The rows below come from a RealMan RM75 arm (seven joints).
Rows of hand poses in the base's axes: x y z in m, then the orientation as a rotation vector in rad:
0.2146 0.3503 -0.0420 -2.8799 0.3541 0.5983
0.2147 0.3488 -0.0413 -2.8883 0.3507 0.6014
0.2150 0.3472 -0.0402 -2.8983 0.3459 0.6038
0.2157 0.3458 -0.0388 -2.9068 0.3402 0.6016
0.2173 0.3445 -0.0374 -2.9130 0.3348 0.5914
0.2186 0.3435 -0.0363 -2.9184 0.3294 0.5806
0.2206 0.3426 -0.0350 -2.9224 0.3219 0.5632
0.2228 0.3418 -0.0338 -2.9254 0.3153 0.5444
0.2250 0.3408 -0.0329 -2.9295 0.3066 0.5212
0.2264 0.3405 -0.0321 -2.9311 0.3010 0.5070
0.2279 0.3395 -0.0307 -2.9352 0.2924 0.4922
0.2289 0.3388 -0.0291 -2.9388 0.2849 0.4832
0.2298 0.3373 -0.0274 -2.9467 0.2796 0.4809
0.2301 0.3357 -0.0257 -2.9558 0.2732 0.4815
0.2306 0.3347 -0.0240 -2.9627 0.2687 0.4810
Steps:
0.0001 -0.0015 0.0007 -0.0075 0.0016 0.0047
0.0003 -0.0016 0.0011 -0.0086 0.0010 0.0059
0.0007 -0.0014 0.0014 -0.0065 -0.0021 0.0056
0.0016 -0.0013 0.0014 -0.0035 -0.0073 0.0041
0.0013 -0.0010 0.0011 -0.0027 -0.0077 0.0038
0.0020 -0.0009 0.0013 -0.0003 -0.0122 0.0043
0.0022 -0.0008 0.0012 0.0005 -0.0130 0.0033
0.0022 -0.0010 0.0009 0.0002 -0.0161 0.0046
0.0014 -0.0003 0.0008 0.0009 -0.0099 0.0028
0.0015 -0.0010 0.0014 -0.0009 -0.0105 0.0052
0.0010 -0.0007 0.0016 -0.0012 -0.0065 0.0049
0.0009 -0.0015 0.0017 -0.0064 -0.0020 0.0049
0.0003 -0.0016 0.0017 -0.0076 -0.0001 0.0060
0.0005 -0.0010 0.0017 -0.0058 -0.0007 0.0043

